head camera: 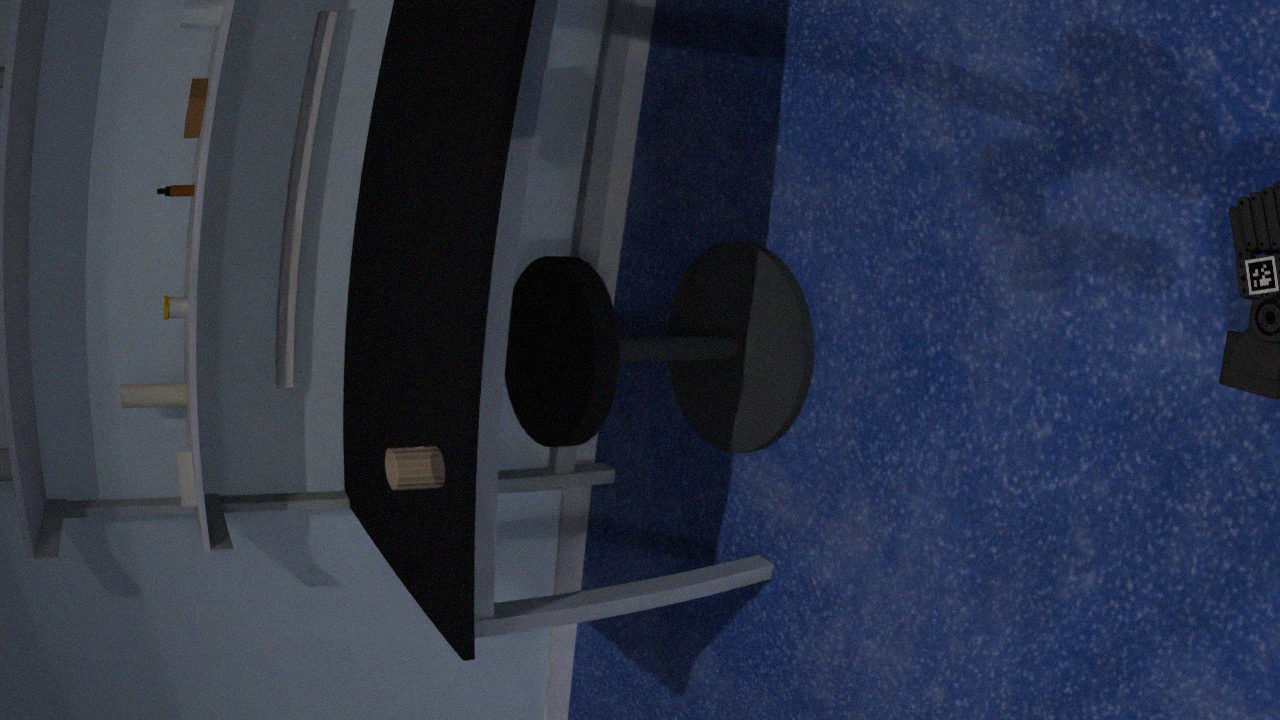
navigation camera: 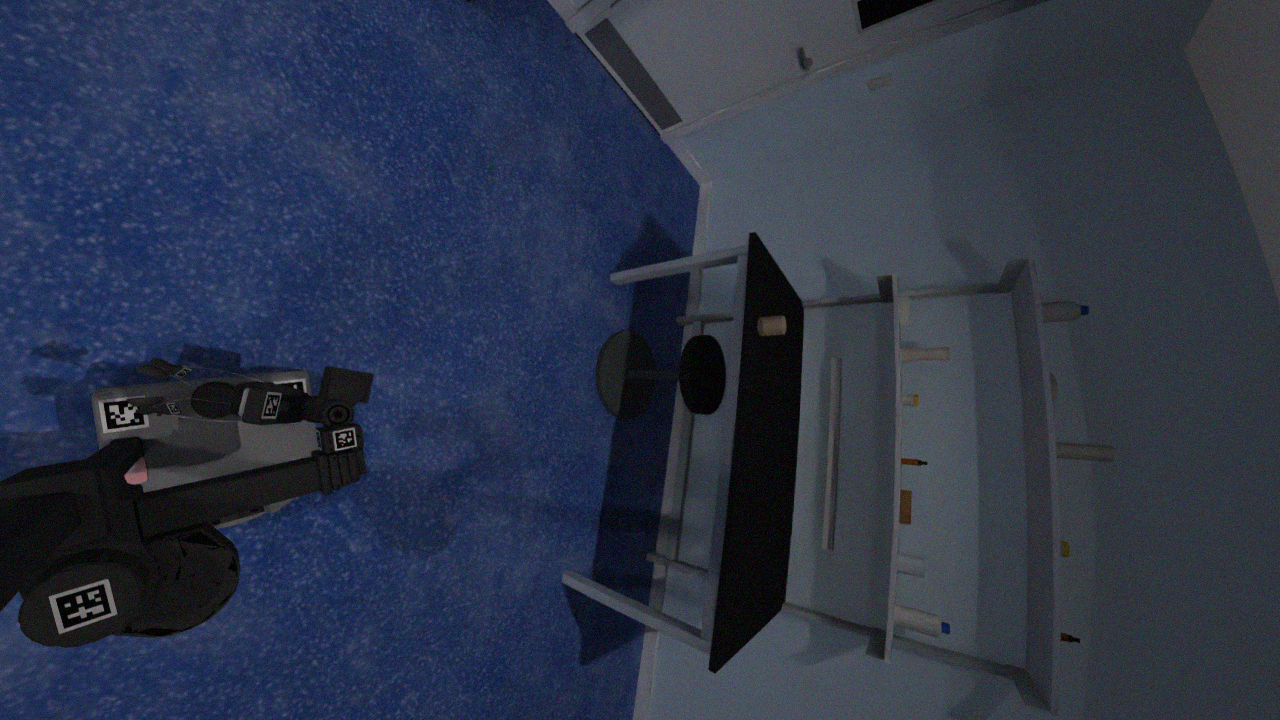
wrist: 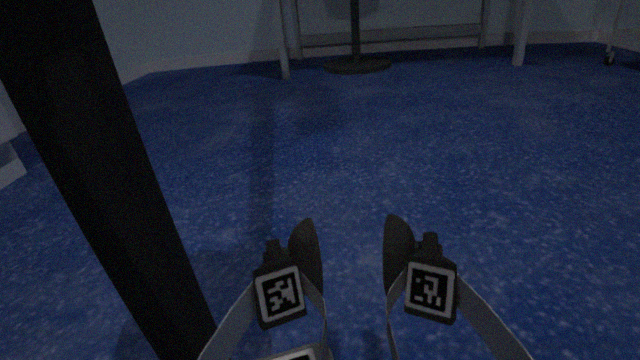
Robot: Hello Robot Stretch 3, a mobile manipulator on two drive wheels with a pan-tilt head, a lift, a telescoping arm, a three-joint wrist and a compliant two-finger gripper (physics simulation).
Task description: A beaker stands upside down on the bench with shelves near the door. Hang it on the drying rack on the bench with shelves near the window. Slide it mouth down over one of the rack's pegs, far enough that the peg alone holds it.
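Where they show: gripper, between the fingertips: [navigation camera: 133,384] [wrist: 350,243]; robot's base, origin of its link: [navigation camera: 216,398].
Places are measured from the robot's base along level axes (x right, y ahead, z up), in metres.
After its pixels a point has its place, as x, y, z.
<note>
The beaker [head camera: 414,468] @(1.373, 0.070, 0.820) [navigation camera: 771,325] @(1.374, 0.073, 0.817) is a translucent tan cylinder standing on the black bench top [head camera: 420,223] @(1.439, -0.351, 0.762) [navigation camera: 756,501] @(1.287, -0.571, 0.762), near the bench's door-side end. The head and navigation pictures are turned on their side. My gripper [wrist: 350,243] @(-0.090, 0.053, 0.354) [navigation camera: 153,386] @(-0.090, 0.053, 0.354) is open, with floor showing between its fingertips. It is low over my base, well away from the bench and the beaker. The drying rack does not show in these views.
A round stool [head camera: 559,349] @(1.446, -0.122, 0.483) [navigation camera: 702,374] @(1.441, -0.115, 0.483) stands at the bench front near the beaker. Bench legs [head camera: 626,598] @(1.433, 0.362, 0.393) [navigation camera: 637,611] @(0.960, -0.947, 0.421) reach the floor. Shelves [head camera: 191,268] @(1.640, -0.319, 1.218) [navigation camera: 897,429] @(1.628, -0.351, 1.208) with bottles and jars hang above. A door [navigation camera: 725,53] @(1.740, 1.441, 0.591) is beyond. A dark post [wrist: 100,165] crosses the wrist view's left.
</note>
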